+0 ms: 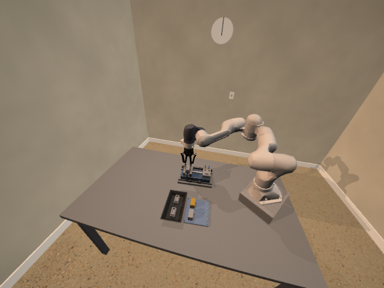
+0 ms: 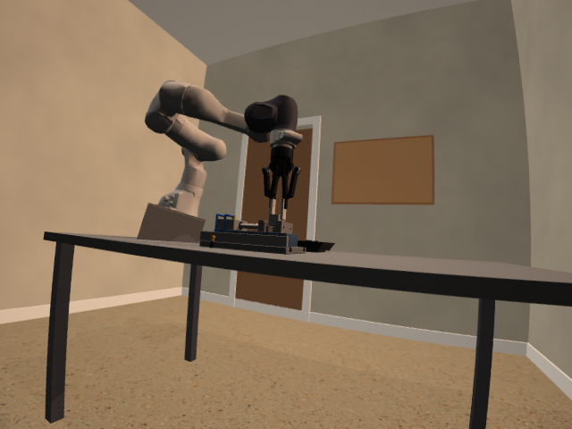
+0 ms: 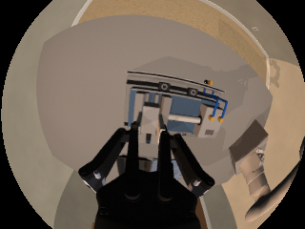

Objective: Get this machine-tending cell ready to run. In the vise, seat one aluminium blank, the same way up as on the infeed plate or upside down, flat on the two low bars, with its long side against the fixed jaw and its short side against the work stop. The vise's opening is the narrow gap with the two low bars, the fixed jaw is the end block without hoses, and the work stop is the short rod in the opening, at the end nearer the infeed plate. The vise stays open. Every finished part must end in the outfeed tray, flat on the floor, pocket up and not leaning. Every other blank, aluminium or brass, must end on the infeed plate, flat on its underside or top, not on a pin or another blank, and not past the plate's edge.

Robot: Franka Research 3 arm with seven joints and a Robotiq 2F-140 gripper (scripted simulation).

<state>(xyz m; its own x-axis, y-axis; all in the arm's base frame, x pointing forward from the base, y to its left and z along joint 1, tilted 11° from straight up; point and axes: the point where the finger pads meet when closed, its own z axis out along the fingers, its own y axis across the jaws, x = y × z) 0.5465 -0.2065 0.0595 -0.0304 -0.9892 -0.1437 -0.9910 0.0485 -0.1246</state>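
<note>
My hand is 10 cm above the vise and 7 cm past it. Also, from my hand: brass blank (28 cm to the left, 11 cm below, 8 cm behind).
</note>
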